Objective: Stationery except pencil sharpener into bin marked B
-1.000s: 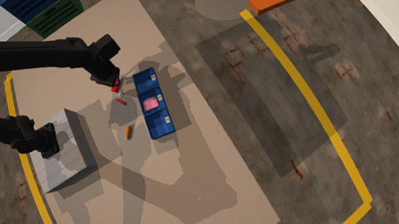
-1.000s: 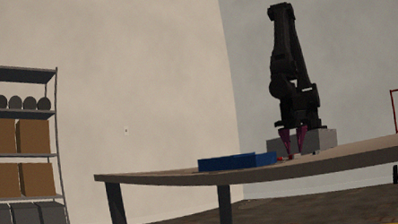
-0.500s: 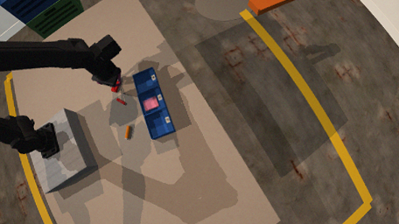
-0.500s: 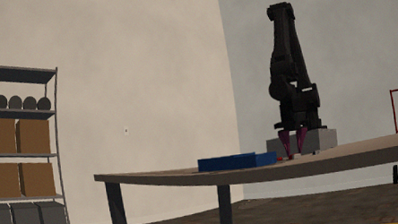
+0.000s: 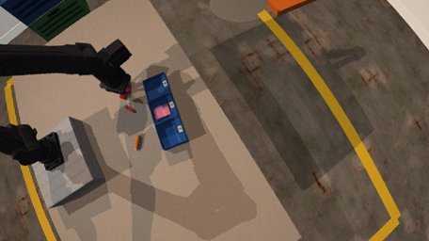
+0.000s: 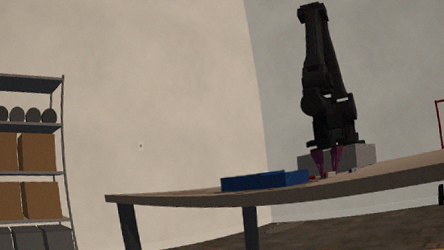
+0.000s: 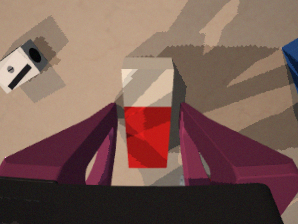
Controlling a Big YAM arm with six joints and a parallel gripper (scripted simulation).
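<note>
Right now my hand is right at the red-and-white eraser. The rest, counted from my hand: pink eraser block: 14 cm to the right, 10 cm ahead; small red piece: 8 cm to the right, 1 cm behind; pencil sharpener: 7 cm to the left, 3 cm behind.
</note>
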